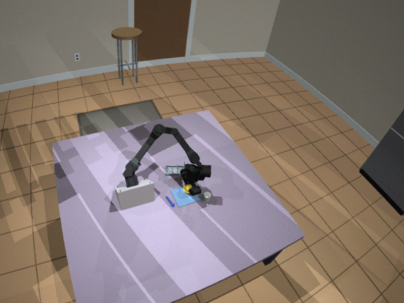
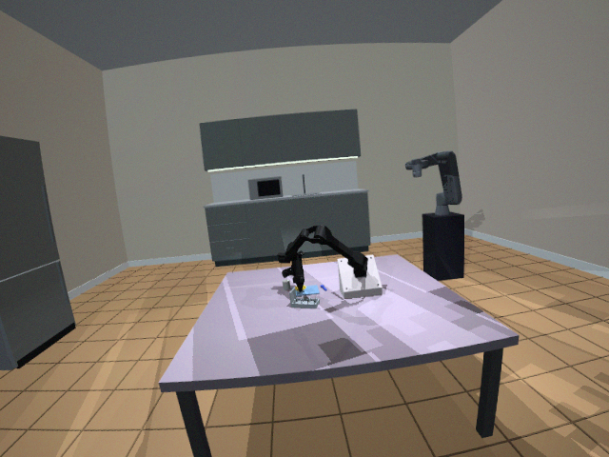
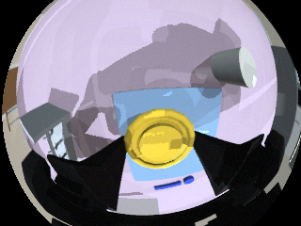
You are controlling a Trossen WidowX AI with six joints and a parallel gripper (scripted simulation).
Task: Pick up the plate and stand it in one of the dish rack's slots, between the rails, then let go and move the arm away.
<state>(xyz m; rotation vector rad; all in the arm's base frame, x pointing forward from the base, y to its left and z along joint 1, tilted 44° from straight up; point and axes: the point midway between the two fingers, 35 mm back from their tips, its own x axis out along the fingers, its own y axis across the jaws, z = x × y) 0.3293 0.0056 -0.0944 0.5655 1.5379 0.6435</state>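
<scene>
My gripper tip is now 3 cm past the blue mat, 2 cm to the left of it and 2 cm above it. From my gripper tip the other things lie so: blue spoon: 13 cm behind, 5 cm to the right, 2 cm below; then yellow plate: 1 cm above; then white cup: 9 cm to the right, 8 cm ahead, 1 cm above.
</scene>
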